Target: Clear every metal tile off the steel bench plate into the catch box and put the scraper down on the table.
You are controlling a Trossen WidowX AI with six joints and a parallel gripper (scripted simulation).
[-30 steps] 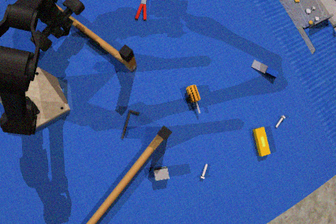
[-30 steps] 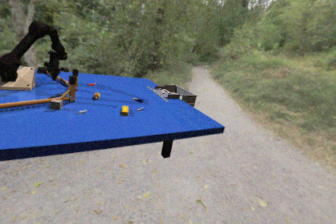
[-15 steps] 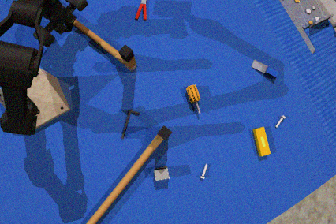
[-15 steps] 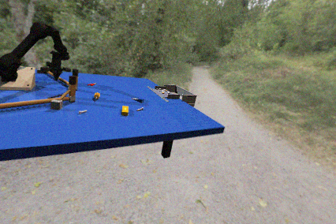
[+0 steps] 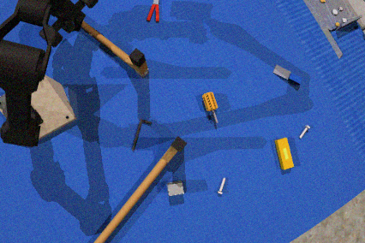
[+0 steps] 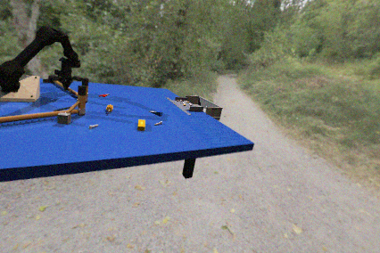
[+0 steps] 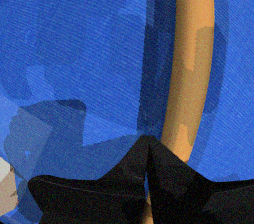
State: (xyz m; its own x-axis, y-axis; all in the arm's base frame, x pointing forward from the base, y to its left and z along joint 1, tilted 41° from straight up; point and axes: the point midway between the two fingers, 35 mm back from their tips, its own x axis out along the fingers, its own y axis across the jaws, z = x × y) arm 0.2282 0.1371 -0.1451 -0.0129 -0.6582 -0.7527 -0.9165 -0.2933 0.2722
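My gripper tip is now 10 mm short of the long scraper, 40 mm to the right of it and 50 mm below it. Round my gripper tip: black hex key: 40 mm ahead, 360 mm to the right, 10 mm below; red-handled tool: 250 mm ahead, 40 mm to the right, 10 mm below; orange-handled tool: 240 mm ahead, 400 mm to the right.
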